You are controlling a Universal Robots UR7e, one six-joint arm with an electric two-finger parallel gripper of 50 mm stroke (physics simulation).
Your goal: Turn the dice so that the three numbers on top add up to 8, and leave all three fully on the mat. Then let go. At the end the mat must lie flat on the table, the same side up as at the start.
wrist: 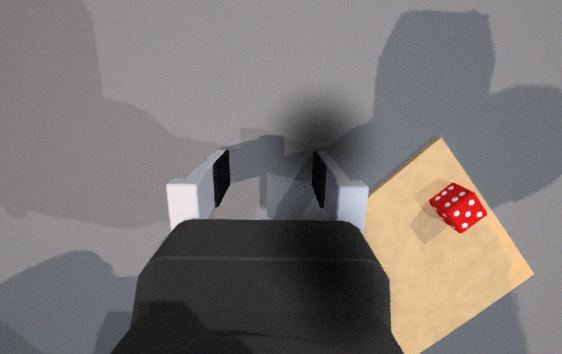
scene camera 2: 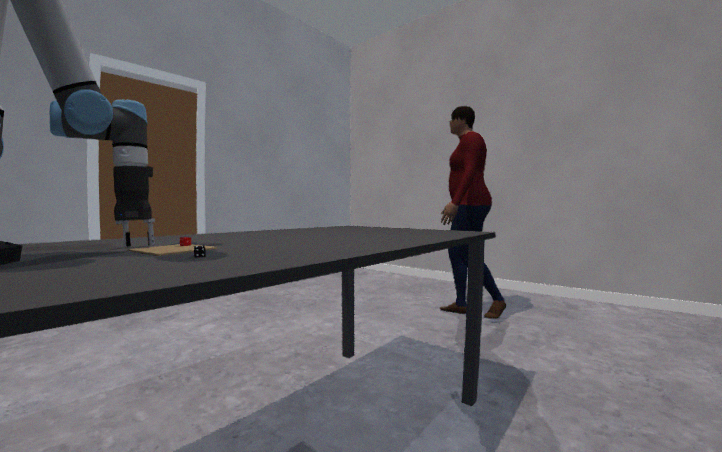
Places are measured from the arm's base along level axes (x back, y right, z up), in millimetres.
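Pixels of known places: gripper, fingertip midpoint: (wrist: pixel 271 168) (scene camera 2: pixel 139 245).
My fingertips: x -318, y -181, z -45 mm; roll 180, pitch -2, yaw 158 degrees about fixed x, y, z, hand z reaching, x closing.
Note:
Ahead of a thing's pixels: the offset from my fingertips to its top centre. Level surfaces: height alone.
The red die @[dz +20, dx -100, dy +63 mm] (scene camera 2: pixel 185 241) (wrist: pixel 458 208) sits on the tan mat @[dz +0, dx -65, dy +110 mm] (scene camera 2: pixel 159 249) (wrist: pixel 430 295), near one edge. Its top seems to show five, with a six on a side. The black die @[dz +16, dx -95, dy +257 mm] (scene camera 2: pixel 199 251) stands on the table at the mat's near side in the scene view; its top number is too small to read, and it does not show in the wrist view. The white die cannot be made out in either view. The mat lies flat. My gripper (scene camera 2: pixel 139 240) (wrist: pixel 271 168) points down, low over the table beside the mat's left end, open and empty.
The dark table @[dz -4 mm] (scene camera 2: pixel 298 245) carries the mat. A dark object (scene camera 2: pixel 9 252) shows at the left edge of the scene view. A person in a red top (scene camera 2: pixel 469 167) stands beyond the table. Arm shadows fall around the mat in the wrist view.

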